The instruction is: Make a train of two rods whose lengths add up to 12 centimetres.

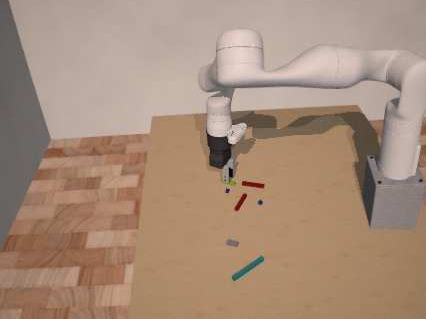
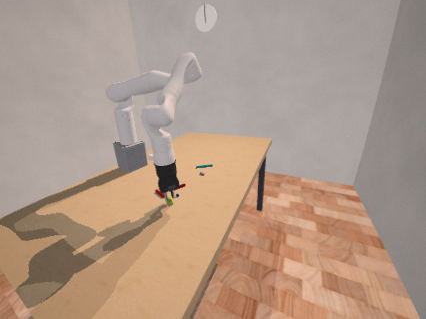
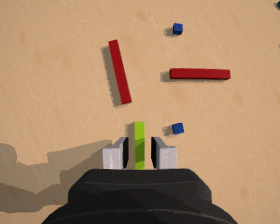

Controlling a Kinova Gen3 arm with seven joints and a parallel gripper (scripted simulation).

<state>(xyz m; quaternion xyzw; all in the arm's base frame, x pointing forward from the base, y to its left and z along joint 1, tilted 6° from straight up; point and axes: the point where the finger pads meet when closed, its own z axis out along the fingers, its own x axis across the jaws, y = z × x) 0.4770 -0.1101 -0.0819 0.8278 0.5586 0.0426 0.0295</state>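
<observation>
Now: the lime rod 30 mm below my hand. Round my hand: turquoise rod: 80 mm behind, 330 mm to the left, 30 mm below; then grey rod: 30 mm behind, 250 mm to the left, 30 mm below; then blue rod: 40 mm to the left, 30 mm below.
</observation>
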